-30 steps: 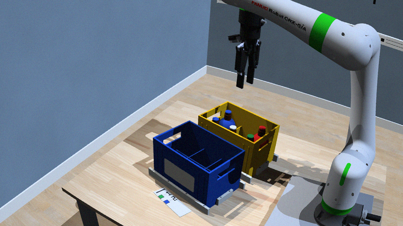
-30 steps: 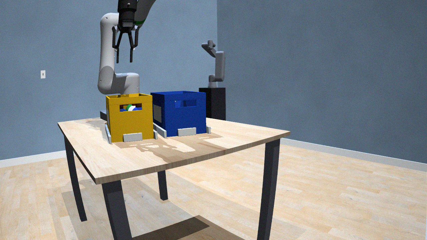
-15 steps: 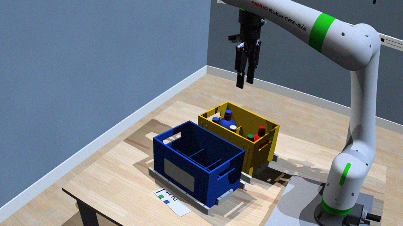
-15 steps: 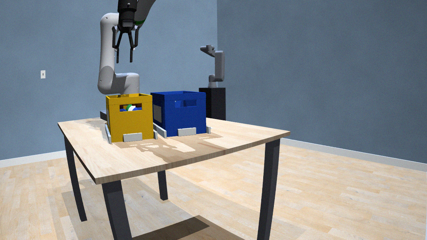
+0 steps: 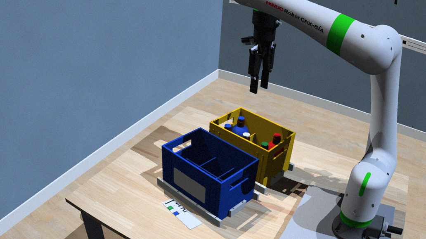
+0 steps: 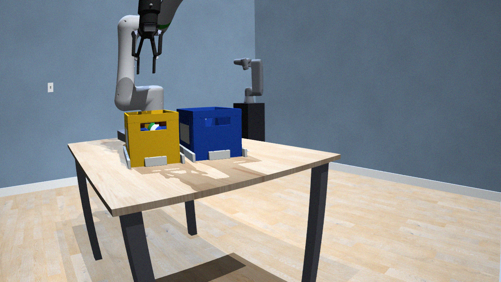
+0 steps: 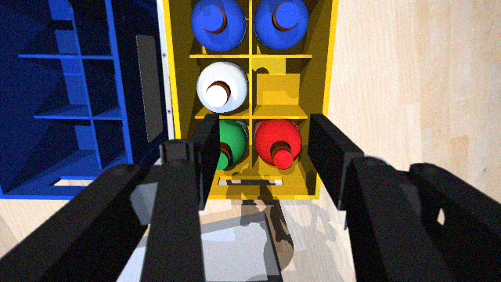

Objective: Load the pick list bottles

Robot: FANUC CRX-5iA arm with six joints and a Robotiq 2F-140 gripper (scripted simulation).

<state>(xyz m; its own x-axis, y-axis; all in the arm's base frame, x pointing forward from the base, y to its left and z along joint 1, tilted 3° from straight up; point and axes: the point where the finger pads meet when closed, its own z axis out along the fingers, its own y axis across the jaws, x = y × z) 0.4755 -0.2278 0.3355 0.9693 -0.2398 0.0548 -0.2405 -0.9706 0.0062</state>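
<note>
Now: hand 80 mm past the green-label bottle, 70 mm to the right of it and 270 mm above it. From my hand the other things lie so: yellow crate 10 mm to the left, 270 mm below; then red-label bottle 90 mm behind, 10 mm to the right, 270 mm below; then white-label bottle 10 mm ahead, 50 mm to the left, 270 mm below.
</note>
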